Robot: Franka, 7 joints.
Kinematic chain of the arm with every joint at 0, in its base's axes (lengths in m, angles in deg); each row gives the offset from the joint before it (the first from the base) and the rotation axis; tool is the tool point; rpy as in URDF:
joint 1: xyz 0 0 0.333 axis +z
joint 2: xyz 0 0 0 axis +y
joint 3: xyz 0 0 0.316 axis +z
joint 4: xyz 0.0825 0 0 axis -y
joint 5: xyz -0.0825 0 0.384 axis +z
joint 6: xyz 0 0 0 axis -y
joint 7: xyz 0.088 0 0 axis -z
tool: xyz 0 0 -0.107 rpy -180 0 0
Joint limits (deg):
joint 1: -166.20..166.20
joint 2: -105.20..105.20
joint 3: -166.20..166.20
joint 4: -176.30..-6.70
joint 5: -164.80..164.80
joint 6: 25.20..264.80
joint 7: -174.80..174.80
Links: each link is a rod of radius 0.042 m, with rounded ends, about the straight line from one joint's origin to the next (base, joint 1, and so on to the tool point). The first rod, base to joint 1, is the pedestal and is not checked.
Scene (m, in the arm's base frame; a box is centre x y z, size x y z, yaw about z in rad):
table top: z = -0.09
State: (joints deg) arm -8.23 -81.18 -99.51 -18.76 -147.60 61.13 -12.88
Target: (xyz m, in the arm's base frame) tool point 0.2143 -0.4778 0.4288
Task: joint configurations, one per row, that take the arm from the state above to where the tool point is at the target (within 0.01 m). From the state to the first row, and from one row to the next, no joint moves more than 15 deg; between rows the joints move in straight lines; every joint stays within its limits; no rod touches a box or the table.
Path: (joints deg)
1: -1.71 -79.56 -96.17 -32.29 -143.76 59.88 -12.88
2: 4.81 -77.94 -92.83 -45.82 -139.93 58.63 -12.88
3: 11.33 -76.31 -89.50 -59.35 -136.09 57.38 -12.88
4: 17.85 -74.69 -86.16 -72.88 -132.26 56.13 -12.88
5: 24.37 -73.07 -82.82 -86.42 -128.42 54.88 -12.88
6: 30.88 -71.45 -79.48 -99.95 -124.59 53.63 -12.88
7: 37.40 -69.82 -76.14 -113.48 -120.75 52.38 -12.88
8: 43.92 -68.20 -72.81 -127.01 -116.92 51.13 -12.88

